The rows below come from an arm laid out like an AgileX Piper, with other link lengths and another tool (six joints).
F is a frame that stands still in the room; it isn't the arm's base.
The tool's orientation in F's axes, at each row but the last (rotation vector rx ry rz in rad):
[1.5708 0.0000 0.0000]
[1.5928 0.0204 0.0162]
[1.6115 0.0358 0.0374]
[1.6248 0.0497 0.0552]
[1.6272 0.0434 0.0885]
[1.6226 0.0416 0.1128]
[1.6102 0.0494 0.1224]
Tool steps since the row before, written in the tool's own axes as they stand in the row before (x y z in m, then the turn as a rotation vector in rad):
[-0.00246 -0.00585 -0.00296 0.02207 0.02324 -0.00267]
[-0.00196 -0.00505 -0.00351 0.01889 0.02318 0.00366]
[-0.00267 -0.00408 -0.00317 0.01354 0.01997 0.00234]
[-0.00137 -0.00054 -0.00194 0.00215 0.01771 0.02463]
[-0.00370 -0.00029 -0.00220 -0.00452 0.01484 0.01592]
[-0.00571 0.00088 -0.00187 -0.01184 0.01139 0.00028]
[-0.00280 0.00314 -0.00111 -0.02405 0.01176 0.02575]
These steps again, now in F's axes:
[-0.00246 0.00296 -0.00585 0.02207 0.00267 0.02324]
[-0.00206 0.00357 -0.00497 0.01904 -0.00373 0.02305]
[-0.00281 0.00321 -0.00395 0.01363 -0.00253 0.01988]
[-0.00149 0.00187 -0.00044 0.00375 -0.02537 0.01635]
[-0.00386 0.00190 -0.00028 -0.00355 -0.01708 0.01377]
[-0.00590 0.00126 0.00070 -0.01223 -0.00205 0.01079]
[-0.00304 0.00066 0.00304 -0.02158 -0.02868 0.00958]

